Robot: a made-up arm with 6 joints.
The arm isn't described. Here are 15 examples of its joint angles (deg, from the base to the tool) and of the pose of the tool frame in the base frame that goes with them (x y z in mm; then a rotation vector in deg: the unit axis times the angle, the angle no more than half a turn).
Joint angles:
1: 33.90 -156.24 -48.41 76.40 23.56 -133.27
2: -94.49 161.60 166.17 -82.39 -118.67 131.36
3: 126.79 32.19 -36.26 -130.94 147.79 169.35
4: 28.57 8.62 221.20 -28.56 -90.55 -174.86
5: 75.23 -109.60 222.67 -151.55 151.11 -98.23
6: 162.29 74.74 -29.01 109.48 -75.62 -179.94
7: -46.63 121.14 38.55 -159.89 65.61 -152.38
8: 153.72 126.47 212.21 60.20 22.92 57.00
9: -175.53 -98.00 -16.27 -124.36 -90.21 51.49
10: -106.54 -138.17 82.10 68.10 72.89 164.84
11: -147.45 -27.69 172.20 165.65 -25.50 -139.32
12: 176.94 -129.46 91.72 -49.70 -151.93 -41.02
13: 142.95 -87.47 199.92 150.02 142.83 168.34
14: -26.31 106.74 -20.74 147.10 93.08 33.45
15: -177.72 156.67 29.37 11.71 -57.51 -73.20
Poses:
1: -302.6 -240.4 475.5 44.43 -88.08 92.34
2: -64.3 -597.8 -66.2 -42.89 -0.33 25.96
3: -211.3 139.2 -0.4 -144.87 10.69 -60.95
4: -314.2 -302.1 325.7 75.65 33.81 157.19
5: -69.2 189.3 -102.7 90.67 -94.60 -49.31
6: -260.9 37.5 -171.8 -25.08 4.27 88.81
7: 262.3 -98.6 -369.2 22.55 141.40 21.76
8: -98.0 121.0 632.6 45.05 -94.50 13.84
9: 92.9 -66.9 727.6 -43.52 16.11 -50.43
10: 92.2 482.0 -342.6 -104.52 33.69 15.47
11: 566.6 211.1 315.1 126.15 58.89 -43.67
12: 659.4 49.6 -151.2 -83.39 23.99 -142.70
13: -23.9 -124.1 -173.3 135.67 -76.79 46.12
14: 54.6 95.7 -244.4 26.28 -31.06 106.15
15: 173.9 135.3 -388.3 -112.89 -14.76 3.70
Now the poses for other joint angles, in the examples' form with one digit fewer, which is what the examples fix.
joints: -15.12 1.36 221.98 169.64 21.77 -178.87
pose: -317 219 201 28.6 159.2 -14.5
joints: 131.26 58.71 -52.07 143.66 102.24 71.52
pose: -161 23 -82 -66.5 24.5 -94.1
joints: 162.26 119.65 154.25 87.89 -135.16 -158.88
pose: -549 181 541 82.0 44.5 5.1
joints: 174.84 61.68 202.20 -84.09 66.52 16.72
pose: 72 7 830 -121.4 -79.0 12.3
